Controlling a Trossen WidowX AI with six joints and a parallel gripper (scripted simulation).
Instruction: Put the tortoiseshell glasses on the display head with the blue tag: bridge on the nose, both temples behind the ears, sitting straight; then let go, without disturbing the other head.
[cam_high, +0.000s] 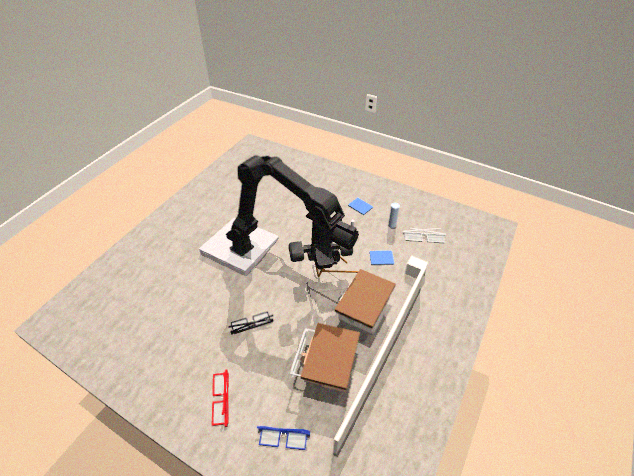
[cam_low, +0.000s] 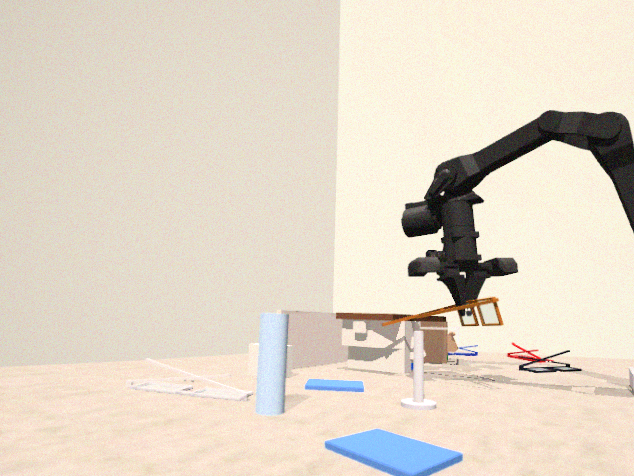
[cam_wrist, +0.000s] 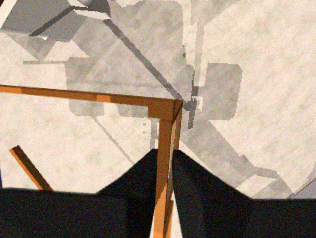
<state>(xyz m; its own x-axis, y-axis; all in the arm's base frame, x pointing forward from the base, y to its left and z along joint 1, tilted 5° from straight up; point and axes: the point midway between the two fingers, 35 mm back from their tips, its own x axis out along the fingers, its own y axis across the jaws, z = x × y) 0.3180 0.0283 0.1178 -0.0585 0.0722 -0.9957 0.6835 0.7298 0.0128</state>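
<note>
The white post is 250 mm to the left of my gripper tip, 80 mm below it and 40 mm behind it. Also, from my gripper tip: long white rail (310 mm ahead, 100 mm to the right, 50 mm below); light blue cylinder (400 mm to the left, 60 mm below, 50 mm ahead).
</note>
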